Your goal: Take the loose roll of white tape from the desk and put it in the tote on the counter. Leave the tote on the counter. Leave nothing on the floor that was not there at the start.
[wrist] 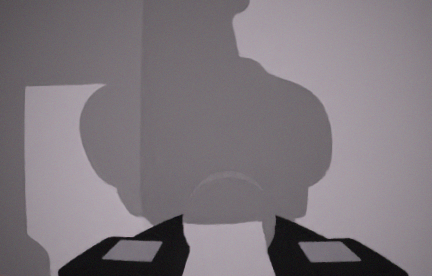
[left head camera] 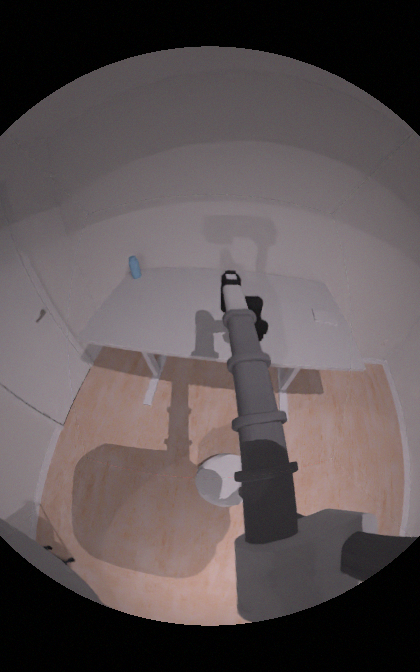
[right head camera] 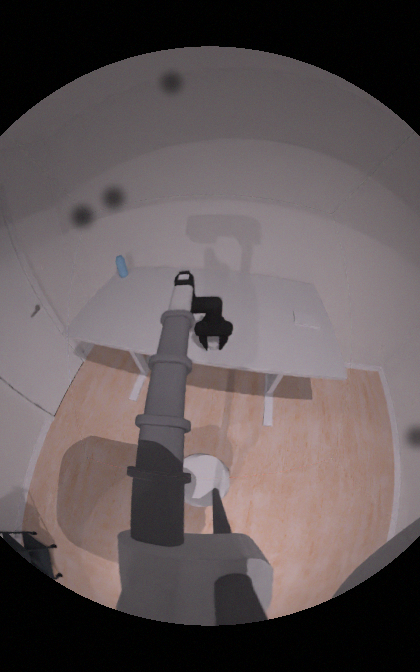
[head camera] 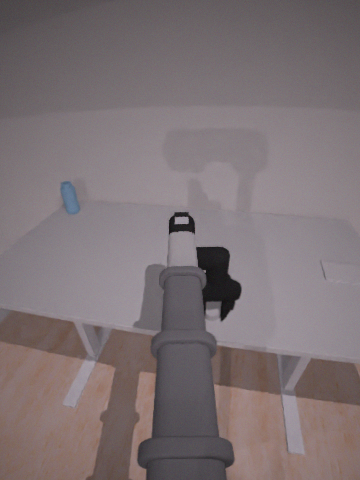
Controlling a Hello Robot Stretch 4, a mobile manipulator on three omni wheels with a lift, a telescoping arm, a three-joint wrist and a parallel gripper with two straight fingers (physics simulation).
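Places are measured from the robot's base along level axes (x right, y ahead, z up), in millimetres.
Where they show: gripper, fingertip midpoint: point(wrist: 228, 232) point(head camera: 212, 318).
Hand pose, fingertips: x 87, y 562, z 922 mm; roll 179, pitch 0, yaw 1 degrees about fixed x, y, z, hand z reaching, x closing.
Observation:
Things, the pixels of their top centre, and the offset from my fingertips. Level surfaces: height alone.
- white tape, top centre: point(wrist: 229, 223) point(head camera: 212, 309) dz +24, dx +0, dy +14 mm
- white desk, surface height: dz +0 mm
- blue bottle, top centre: point(head camera: 65, 182) dz +165, dx -664, dy +693 mm
- flat white object, top centre: point(head camera: 345, 272) dz +10, dx +505, dy +177 mm
The roll of white tape point(head camera: 213, 310) point(right head camera: 213, 342) point(wrist: 225, 247) is on the white desk point(head camera: 110, 250) point(left head camera: 165, 305) point(right head camera: 260, 320) near its front edge, between the two black fingers. My gripper point(head camera: 214, 316) point(right head camera: 213, 348) point(wrist: 228, 232) points down and is shut on the roll, with one finger against each side. In the wrist view the roll's far rim shows as a faint arc in the gripper's shadow. In the left head view the arm hides the roll and the fingertips. The tote and the counter do not show in these views.
A blue bottle point(head camera: 70, 198) point(left head camera: 135, 268) point(right head camera: 121, 266) stands at the desk's back left. A flat white object point(head camera: 342, 272) point(left head camera: 326, 316) point(right head camera: 306, 319) lies on its right side. A wall rises behind the desk. A round white thing point(left head camera: 210, 485) point(right head camera: 205, 475) is below the arm.

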